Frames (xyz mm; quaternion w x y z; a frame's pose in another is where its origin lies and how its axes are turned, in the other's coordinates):
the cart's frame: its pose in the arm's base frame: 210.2 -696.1 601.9 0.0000 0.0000 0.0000 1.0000
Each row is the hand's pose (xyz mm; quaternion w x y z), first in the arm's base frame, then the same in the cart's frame.
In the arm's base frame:
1: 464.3 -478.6 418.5 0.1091 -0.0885 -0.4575 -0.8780
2: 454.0 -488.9 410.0 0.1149 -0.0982 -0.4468 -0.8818
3: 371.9 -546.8 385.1 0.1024 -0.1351 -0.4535 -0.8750
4: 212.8 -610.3 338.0 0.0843 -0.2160 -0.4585 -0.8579
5: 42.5 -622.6 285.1 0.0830 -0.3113 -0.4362 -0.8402
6: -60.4 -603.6 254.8 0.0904 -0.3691 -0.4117 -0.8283
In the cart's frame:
1: -254.1 -217.5 -183.4 0.8780 0.4575 -0.0885 0.1091
2: -243.8 -207.2 -191.9 0.8818 0.4468 -0.0982 0.1149
3: -161.7 -149.3 -216.8 0.8750 0.4535 -0.1351 0.1024
4: -2.6 -85.8 -263.9 0.8579 0.4585 -0.2160 0.0843
5: 167.7 -73.5 -316.8 0.8402 0.4362 -0.3113 0.0830
6: 270.6 -92.5 -347.1 0.8283 0.4117 -0.3691 0.0904

